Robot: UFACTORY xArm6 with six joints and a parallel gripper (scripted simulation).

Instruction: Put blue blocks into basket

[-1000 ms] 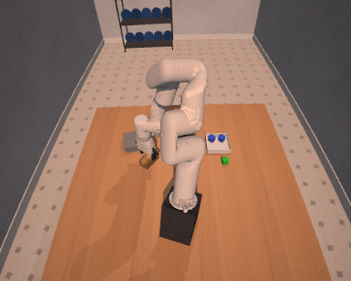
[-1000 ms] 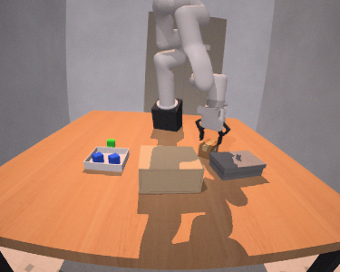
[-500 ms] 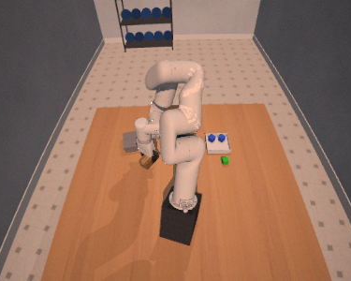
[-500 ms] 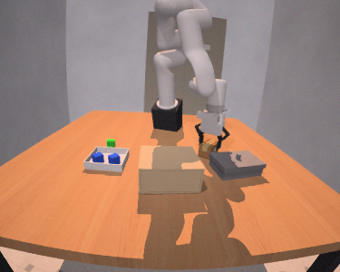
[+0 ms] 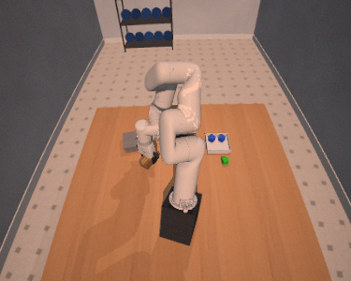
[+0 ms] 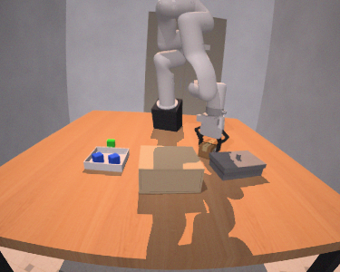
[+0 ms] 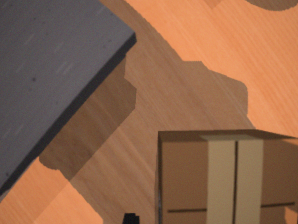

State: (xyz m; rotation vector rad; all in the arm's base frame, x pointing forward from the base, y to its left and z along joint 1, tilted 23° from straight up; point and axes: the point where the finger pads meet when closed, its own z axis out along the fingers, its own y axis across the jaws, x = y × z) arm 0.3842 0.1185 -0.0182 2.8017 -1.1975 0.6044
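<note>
The small brown box is right at my hand. The rest, counted from my hand: grey metal box 16 cm ahead, 5 cm to the left, 1 cm below; then drawer 23 cm to the right, 16 cm ahead, 1 cm above; then red block 2 cm to the right, 2 cm below, 1 cm ahead.
</note>
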